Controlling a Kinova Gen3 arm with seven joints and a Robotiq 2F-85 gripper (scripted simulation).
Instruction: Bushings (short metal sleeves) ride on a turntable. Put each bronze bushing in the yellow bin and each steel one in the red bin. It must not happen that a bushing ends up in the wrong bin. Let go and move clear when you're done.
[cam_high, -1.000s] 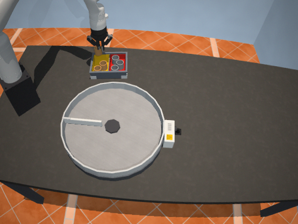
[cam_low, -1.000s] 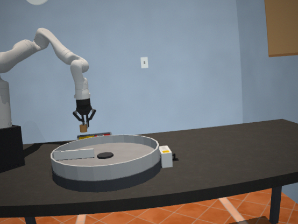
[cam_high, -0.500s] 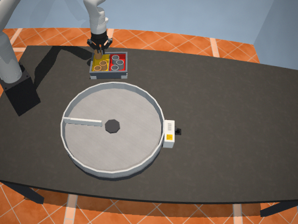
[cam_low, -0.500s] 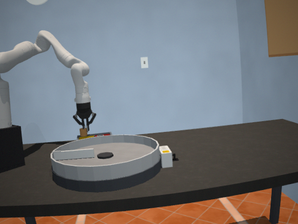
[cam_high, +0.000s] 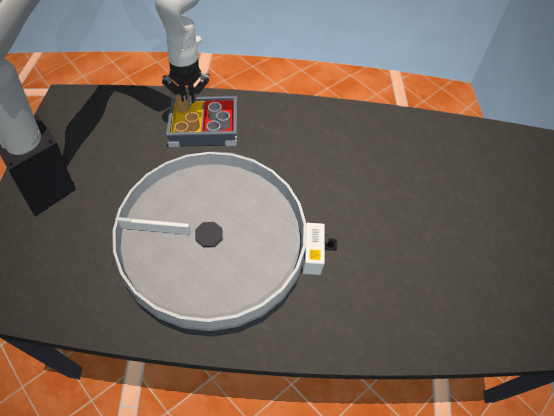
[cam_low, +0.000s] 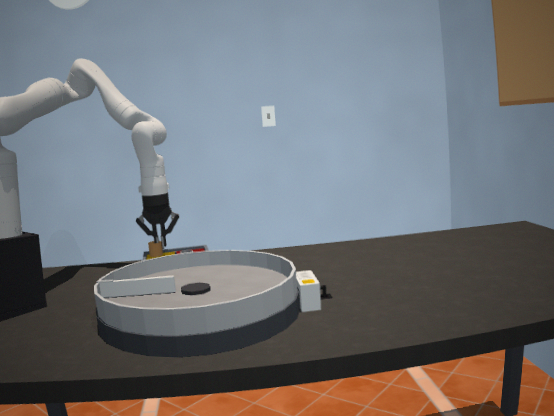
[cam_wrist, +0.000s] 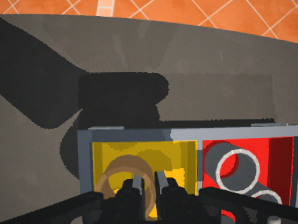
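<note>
Right now my hand is 50 mm short of the yellow bin, 30 mm to the left of it and 60 mm above it. The rest, counted from my hand: turntable (140 mm ahead, 400 mm to the right, 30 mm below).
</note>
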